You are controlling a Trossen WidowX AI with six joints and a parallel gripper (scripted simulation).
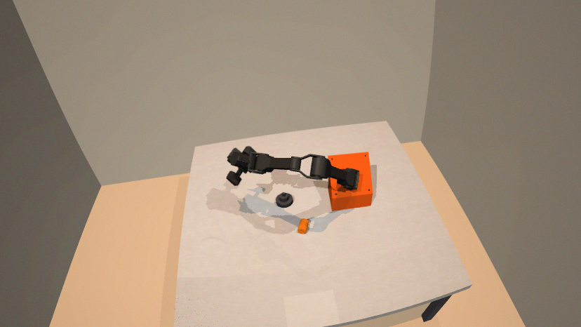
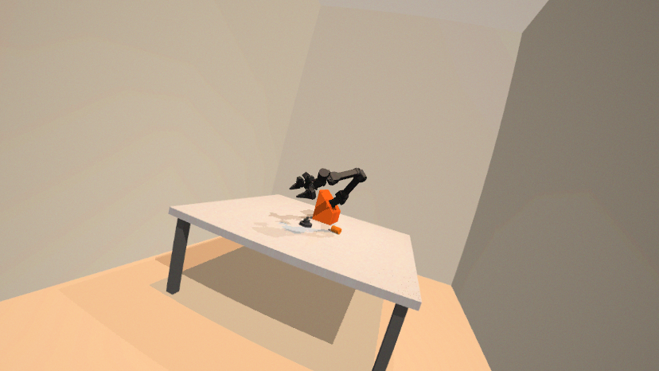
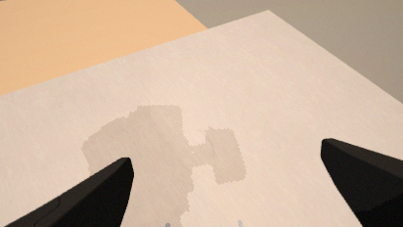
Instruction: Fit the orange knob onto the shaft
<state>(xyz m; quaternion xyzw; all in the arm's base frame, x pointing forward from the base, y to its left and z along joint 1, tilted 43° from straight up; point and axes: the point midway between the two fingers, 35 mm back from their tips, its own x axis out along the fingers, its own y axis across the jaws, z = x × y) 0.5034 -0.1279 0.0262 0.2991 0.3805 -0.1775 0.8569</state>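
My gripper tip is now 290 mm past the orange knob, 230 mm to the right of it and 200 mm above it. Round my gripper tip: pedestal: 220 mm behind, 190 mm below, 50 mm to the left.
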